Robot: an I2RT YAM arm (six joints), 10 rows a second.
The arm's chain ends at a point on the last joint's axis. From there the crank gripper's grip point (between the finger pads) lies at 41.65 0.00 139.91 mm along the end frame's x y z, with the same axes.
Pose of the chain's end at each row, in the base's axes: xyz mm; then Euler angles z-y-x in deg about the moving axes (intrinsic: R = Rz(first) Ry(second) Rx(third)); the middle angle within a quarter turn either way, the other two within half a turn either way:
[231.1, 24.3, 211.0, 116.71, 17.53, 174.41]
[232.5, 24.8, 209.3, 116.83, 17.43, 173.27]
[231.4, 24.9, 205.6, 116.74, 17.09, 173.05]
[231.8, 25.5, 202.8, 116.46, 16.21, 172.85]
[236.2, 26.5, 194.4, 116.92, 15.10, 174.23]
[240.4, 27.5, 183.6, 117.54, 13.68, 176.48]
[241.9, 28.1, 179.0, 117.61, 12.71, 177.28]
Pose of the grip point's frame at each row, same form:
[244.3, 28.4, 65.7, 116.71, 17.53, 174.41]
[248.0, 30.5, 64.3, 116.83, 17.43, 173.27]
[247.0, 31.6, 60.6, 116.74, 17.09, 173.05]
[246.8, 34.4, 57.9, 116.46, 16.21, 172.85]
[247.0, 36.4, 49.2, 116.92, 15.10, 174.23]
[244.6, 38.1, 38.1, 117.54, 13.68, 176.48]
[243.2, 39.9, 33.5, 117.61, 12.71, 177.28]

